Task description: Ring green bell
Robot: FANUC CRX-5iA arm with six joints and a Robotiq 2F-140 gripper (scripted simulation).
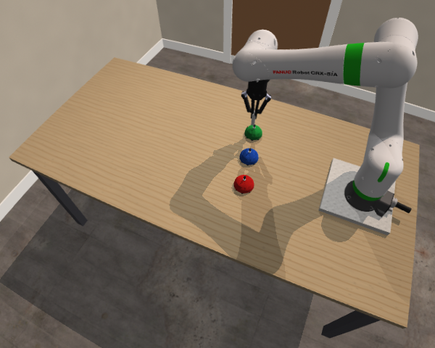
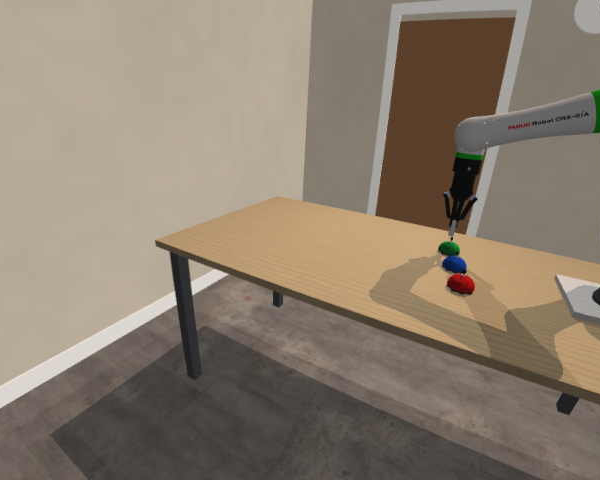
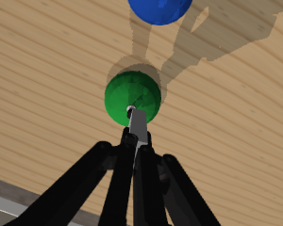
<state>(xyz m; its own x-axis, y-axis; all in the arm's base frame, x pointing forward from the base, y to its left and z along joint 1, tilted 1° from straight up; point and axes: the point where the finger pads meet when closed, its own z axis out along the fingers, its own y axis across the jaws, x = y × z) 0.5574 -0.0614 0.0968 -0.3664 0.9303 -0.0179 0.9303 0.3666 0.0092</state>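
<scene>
Right now my hand is 70 mm above the green bell and 10 mm past it. Round my hand: red bell 270 mm to the left, 120 mm behind, 70 mm below; blue bell 130 mm to the left, 70 mm below, 60 mm behind.
</scene>
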